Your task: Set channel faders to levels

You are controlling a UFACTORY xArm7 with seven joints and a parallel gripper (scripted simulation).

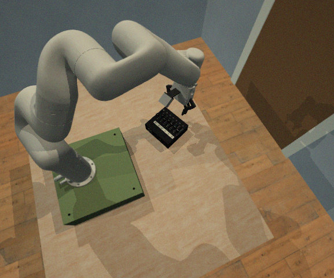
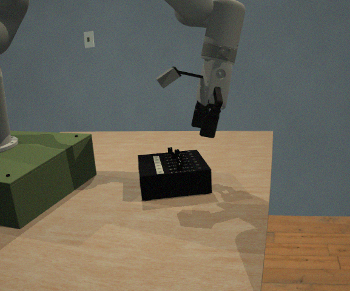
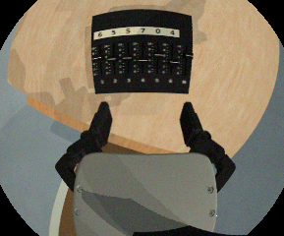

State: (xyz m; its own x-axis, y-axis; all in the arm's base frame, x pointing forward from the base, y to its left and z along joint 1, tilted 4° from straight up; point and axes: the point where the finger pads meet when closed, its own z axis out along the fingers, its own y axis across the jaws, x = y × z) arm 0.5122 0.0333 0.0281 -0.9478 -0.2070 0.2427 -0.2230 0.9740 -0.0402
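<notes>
Now: the fader cap 50 mm behind my hand, 20 mm to the right of it and 60 mm below it. From my hand the other things lie so: master fader (80 mm behind, 50 mm to the left, 60 mm below).
</notes>
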